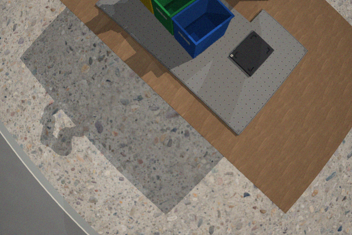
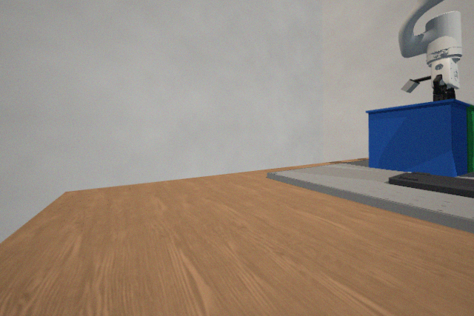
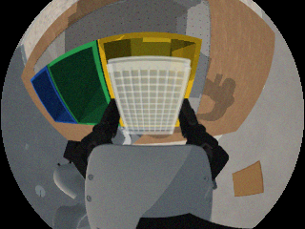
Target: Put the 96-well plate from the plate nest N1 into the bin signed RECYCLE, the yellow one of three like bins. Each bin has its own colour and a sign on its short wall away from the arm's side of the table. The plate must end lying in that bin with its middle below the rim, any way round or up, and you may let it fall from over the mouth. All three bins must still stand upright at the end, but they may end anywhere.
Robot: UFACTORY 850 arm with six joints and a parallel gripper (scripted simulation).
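Now: hand 130 mm above the yellow bin. Also, from my hand: green bin (130 mm to the left, 130 mm below); then blue bin (270 mm to the left, 130 mm below); then white 96-well plate (10 mm below).
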